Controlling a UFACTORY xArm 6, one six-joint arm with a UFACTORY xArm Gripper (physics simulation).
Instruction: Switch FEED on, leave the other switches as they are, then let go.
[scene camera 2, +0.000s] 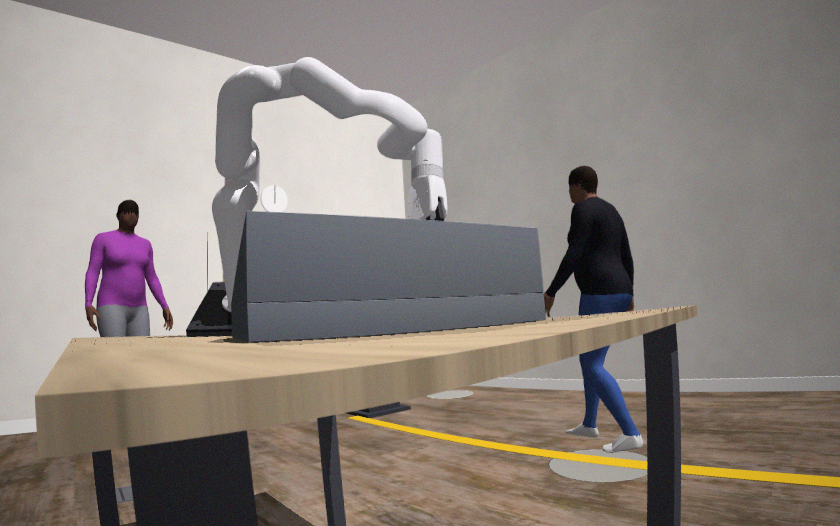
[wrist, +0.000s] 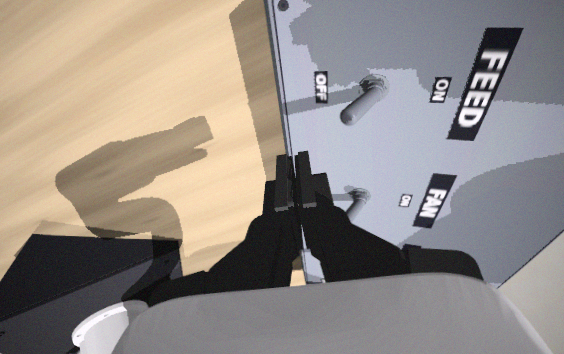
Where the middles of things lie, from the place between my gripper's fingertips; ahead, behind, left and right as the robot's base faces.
Right now my hand is 200 mm to the left of the switch panel (scene camera 2: 299, 276), 100 mm short of it and 80 mm above it.
